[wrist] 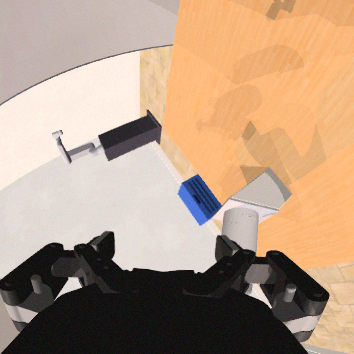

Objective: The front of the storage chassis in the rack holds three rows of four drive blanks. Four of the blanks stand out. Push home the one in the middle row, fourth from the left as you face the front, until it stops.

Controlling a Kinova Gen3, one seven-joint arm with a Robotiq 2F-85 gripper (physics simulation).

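Where they show: gripper, fingertip midpoint: [164,245]; arm's base, origin of the base link: [240,214].
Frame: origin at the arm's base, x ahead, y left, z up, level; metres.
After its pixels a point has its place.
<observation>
My gripper [164,245] {z 0.235, x 0.257, y 0.031 m} is open, with its two black fingers wide apart at the bottom of the wrist view and no object between them. The front of a storage chassis with three rows of four drive blanks cannot be made out in this view. The middle-row fourth blank and the other blanks that stand out cannot be identified either.
A small blue box [194,201] with dark slots lies ahead, right of centre. A long dark box [131,137] with a pale jointed piece [80,151] is at the left. A grey-white angular body [262,192] {z -0.048, x 0.064, y 0.011 m} and a cylinder [240,227] {z 0.048, x 0.044, y -0.021 m} stand by the wooden surface [200,65] {z -0.128, x 0.151, y 0.399 m}.
</observation>
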